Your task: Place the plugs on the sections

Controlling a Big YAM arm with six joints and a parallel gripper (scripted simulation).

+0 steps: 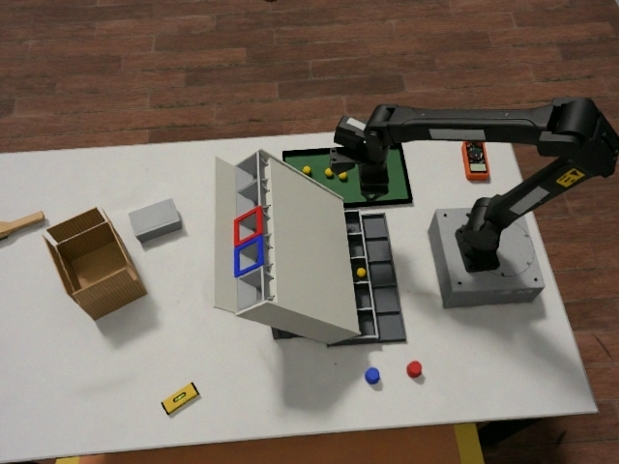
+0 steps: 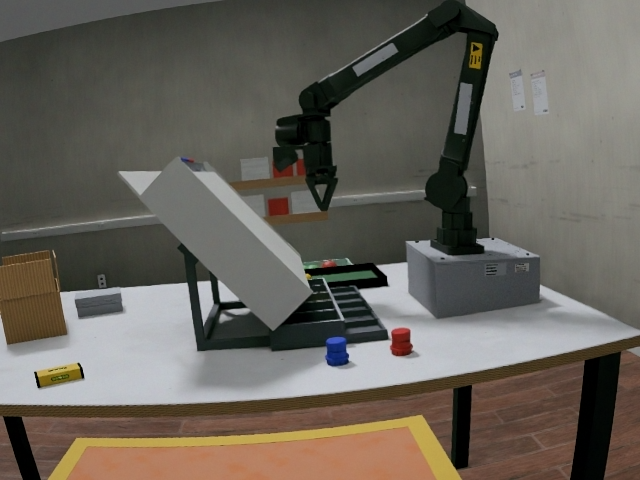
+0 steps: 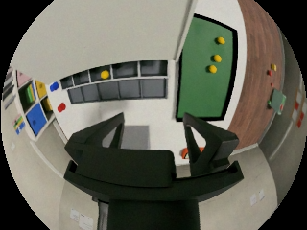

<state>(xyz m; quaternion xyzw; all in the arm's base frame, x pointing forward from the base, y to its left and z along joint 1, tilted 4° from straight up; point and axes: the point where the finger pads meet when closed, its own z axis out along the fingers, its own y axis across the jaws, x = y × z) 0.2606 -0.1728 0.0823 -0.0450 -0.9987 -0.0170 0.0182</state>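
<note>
My gripper is now 2 cm short of the green marble tray, 18 cm to the left of it and 21 cm above it. From my hand the other things lie so: white sloped cover: 17 cm ahead, 14 cm to the left, 1 cm below; then cardboard box: 73 cm ahead, 4 cm to the left, 15 cm below.
</note>
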